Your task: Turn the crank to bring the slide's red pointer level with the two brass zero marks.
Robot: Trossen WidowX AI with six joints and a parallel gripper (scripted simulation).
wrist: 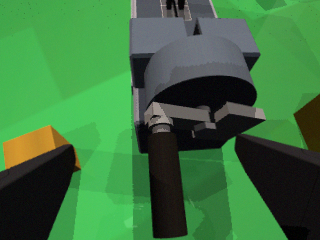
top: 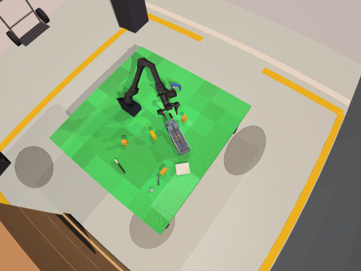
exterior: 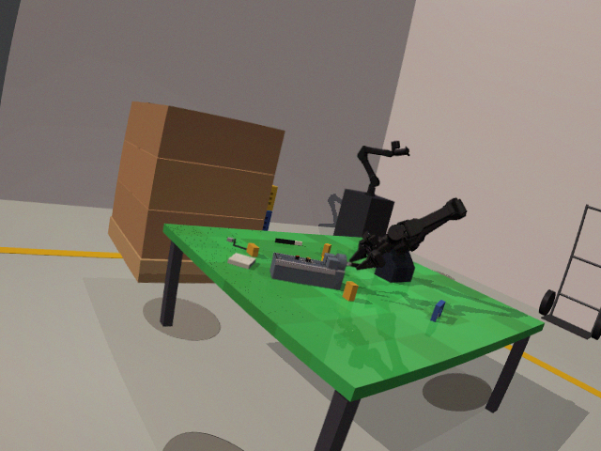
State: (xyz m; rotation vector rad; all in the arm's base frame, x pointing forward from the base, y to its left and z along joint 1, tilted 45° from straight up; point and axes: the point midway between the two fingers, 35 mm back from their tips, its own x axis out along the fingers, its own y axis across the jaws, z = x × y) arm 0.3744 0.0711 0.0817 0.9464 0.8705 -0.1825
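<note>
Now: gripper tip 2 cm past the dark handle and 1 cm to the right of it. Round my gripper tip: blue bracket 31 cm to the left, 19 cm behind, 7 cm below; then red pointer 16 cm ahead, 13 cm to the right, 2 cm below; then white pad 29 cm to the right, 29 cm ahead, 9 cm below.
</note>
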